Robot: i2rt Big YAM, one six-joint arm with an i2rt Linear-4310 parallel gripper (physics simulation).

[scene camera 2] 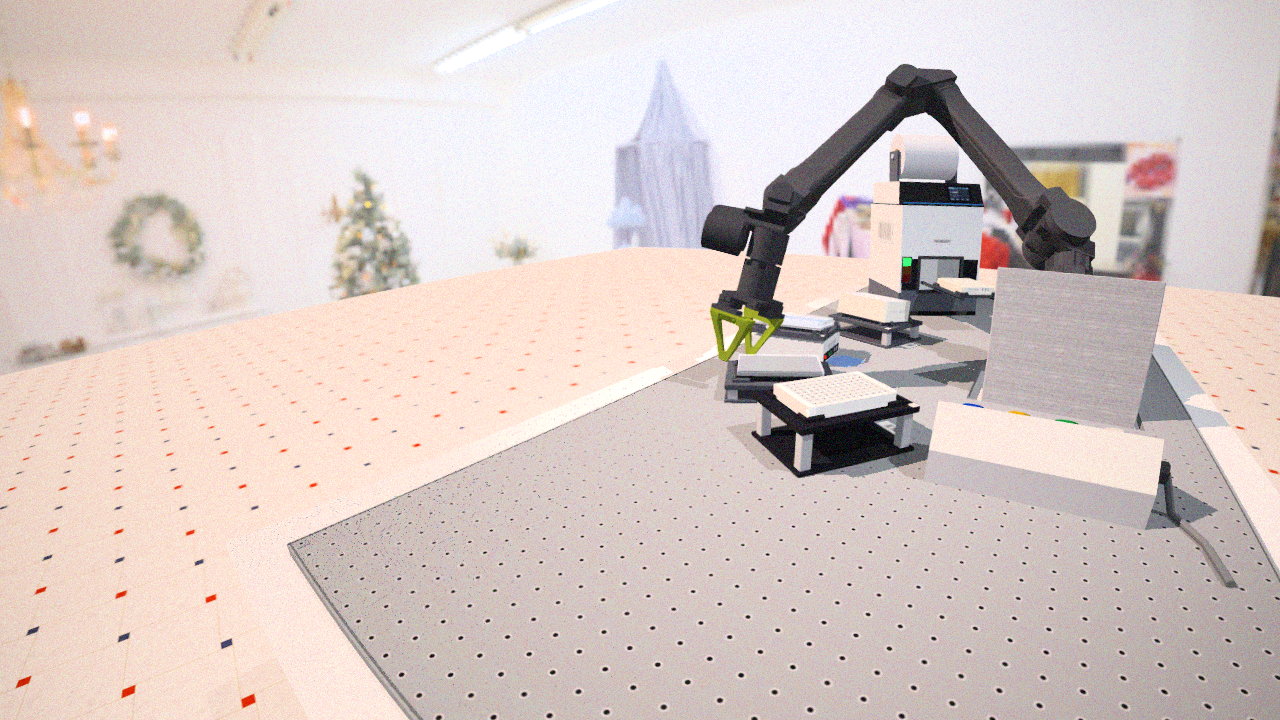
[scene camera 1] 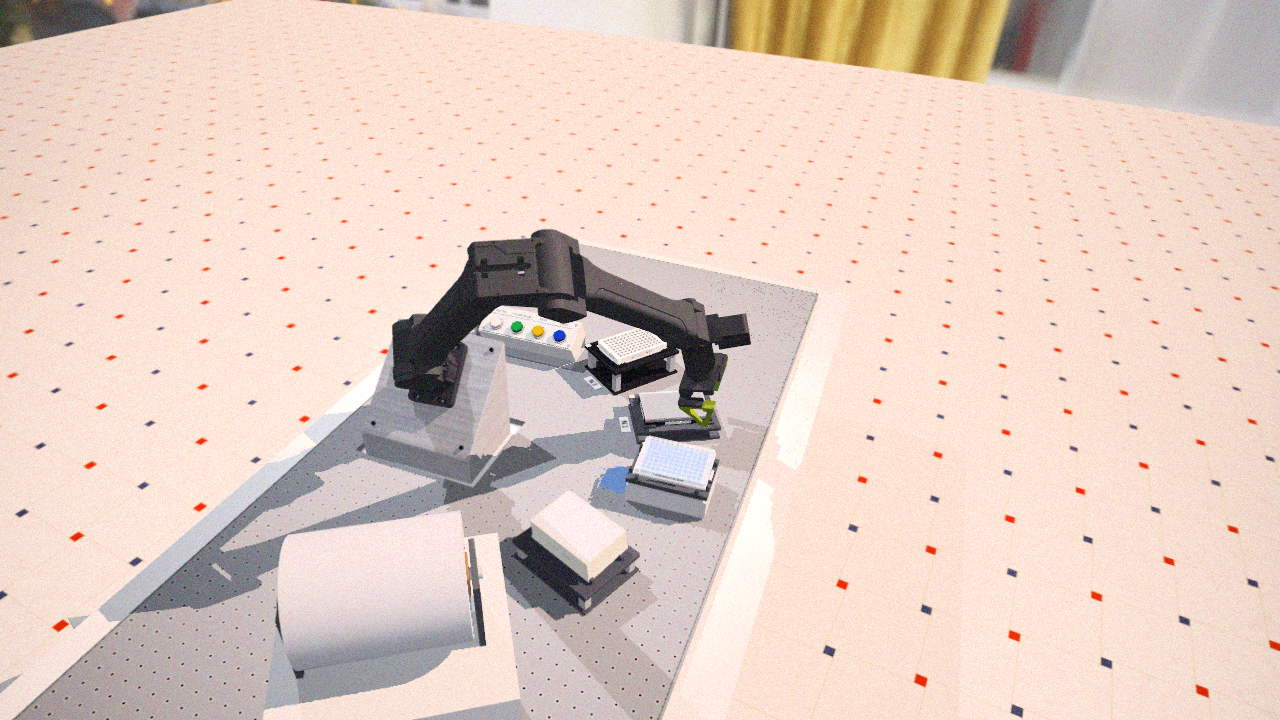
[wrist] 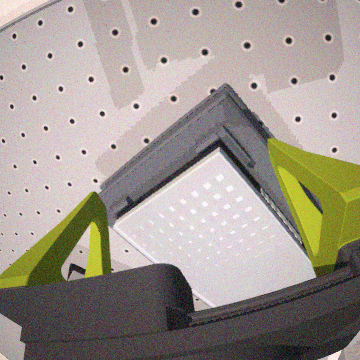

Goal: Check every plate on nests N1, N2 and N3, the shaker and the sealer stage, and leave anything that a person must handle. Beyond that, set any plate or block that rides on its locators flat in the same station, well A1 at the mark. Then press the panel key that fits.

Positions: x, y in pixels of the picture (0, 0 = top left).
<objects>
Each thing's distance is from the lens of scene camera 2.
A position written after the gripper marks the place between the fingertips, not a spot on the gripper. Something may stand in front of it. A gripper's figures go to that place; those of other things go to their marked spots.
gripper (scene camera 2: 736, 357): 85 cm
cream plate (scene camera 2: 875, 307): 112 cm
white well plate (scene camera 2: 792, 320): 97 cm
button box (scene camera 2: 1107, 474): 62 cm
white cylinder device (scene camera 2: 929, 157): 150 cm
The marked spots on the white well plate and the cream plate are 22 cm apart.
</objects>
